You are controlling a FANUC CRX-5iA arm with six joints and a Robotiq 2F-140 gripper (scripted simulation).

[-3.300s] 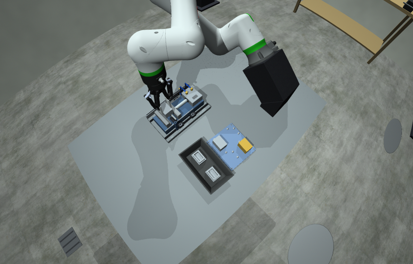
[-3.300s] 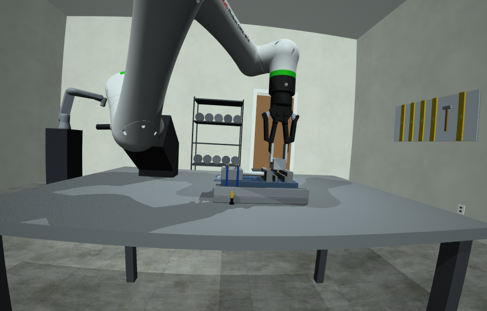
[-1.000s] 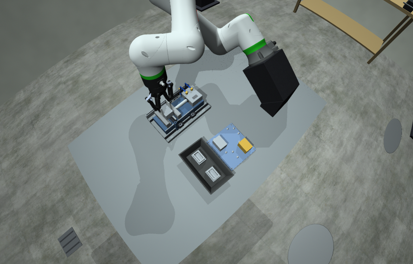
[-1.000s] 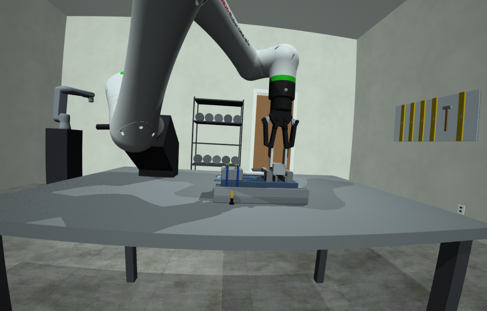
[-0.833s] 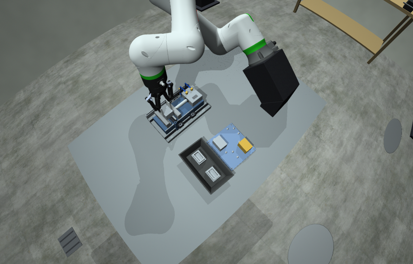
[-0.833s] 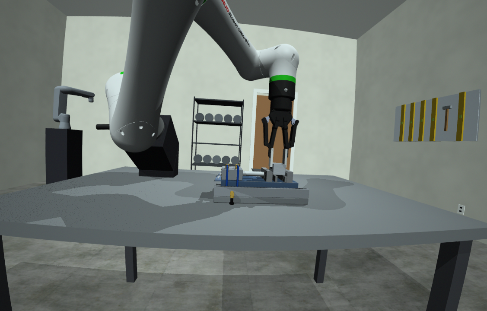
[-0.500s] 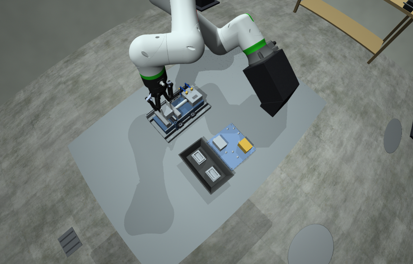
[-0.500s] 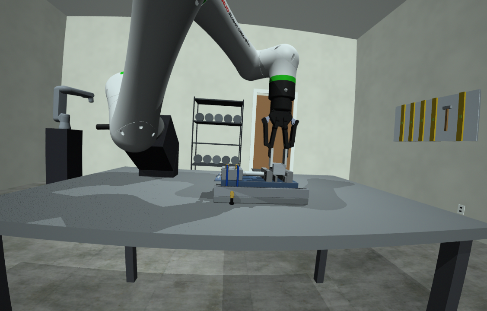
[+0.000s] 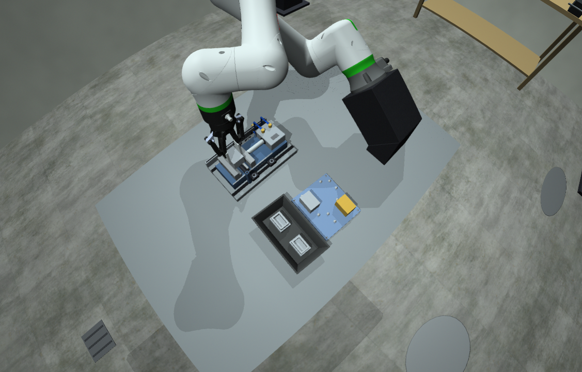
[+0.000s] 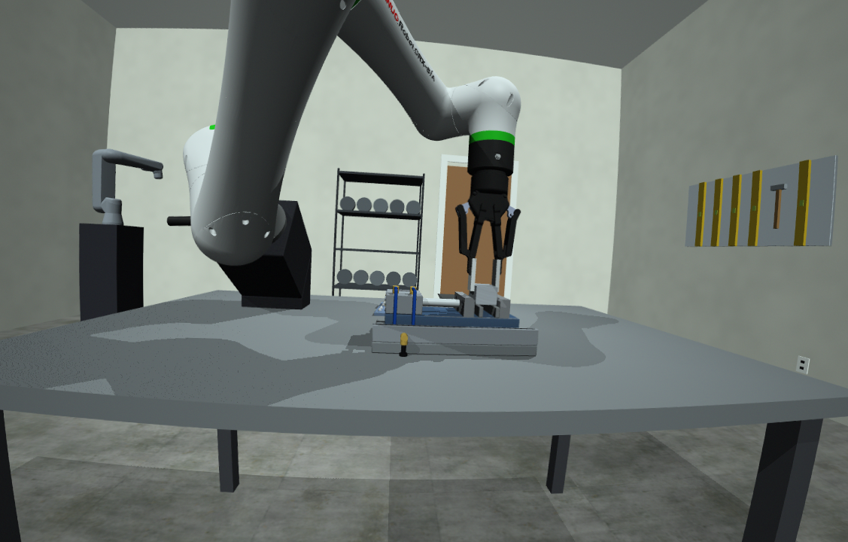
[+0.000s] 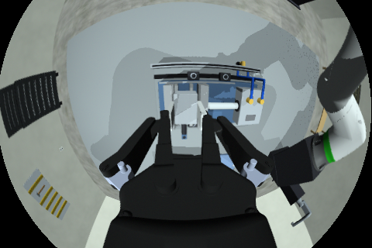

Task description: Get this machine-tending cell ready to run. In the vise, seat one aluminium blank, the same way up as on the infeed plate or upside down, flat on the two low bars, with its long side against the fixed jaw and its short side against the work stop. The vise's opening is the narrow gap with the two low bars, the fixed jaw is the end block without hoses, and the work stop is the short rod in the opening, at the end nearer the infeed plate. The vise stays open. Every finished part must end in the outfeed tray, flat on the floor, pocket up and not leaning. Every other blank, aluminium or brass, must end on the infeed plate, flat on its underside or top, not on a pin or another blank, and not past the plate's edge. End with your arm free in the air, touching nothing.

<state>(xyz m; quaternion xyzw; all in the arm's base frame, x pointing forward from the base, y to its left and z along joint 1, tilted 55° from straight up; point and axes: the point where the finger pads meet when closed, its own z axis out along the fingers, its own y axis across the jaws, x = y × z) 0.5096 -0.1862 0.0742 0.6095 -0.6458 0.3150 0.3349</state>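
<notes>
My gripper is now 4 cm above the aluminium blank. From my hand the other things lie so: brass blank (38 cm to the left, 17 cm behind, 11 cm below); vise (10 cm below, 7 cm behind, 1 cm to the left).
</notes>
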